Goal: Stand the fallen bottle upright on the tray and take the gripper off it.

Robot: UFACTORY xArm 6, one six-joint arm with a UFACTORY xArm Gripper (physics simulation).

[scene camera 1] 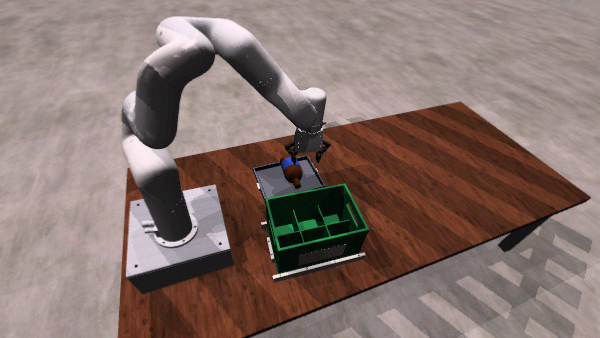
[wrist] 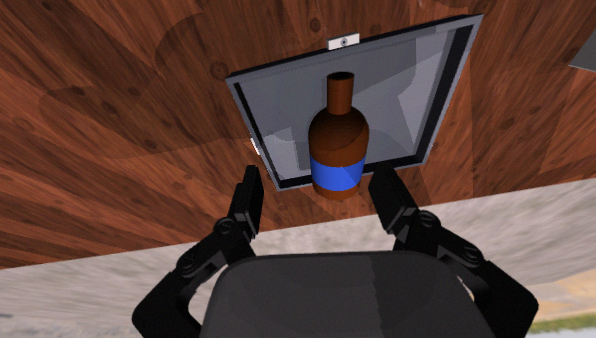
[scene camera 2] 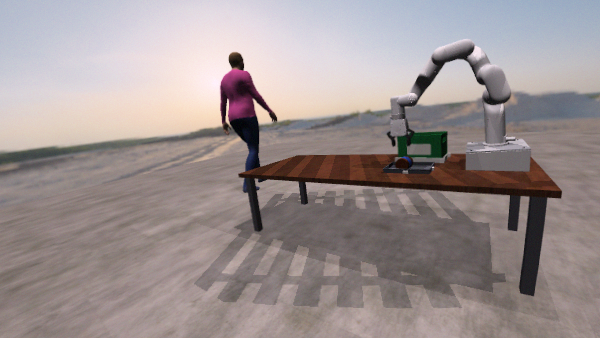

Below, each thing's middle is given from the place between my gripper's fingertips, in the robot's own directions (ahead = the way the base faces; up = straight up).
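Relative to the brown bottle [wrist: 338, 135], my hand stands 9 cm above it, 4 cm past it and 3 cm to the right of it.
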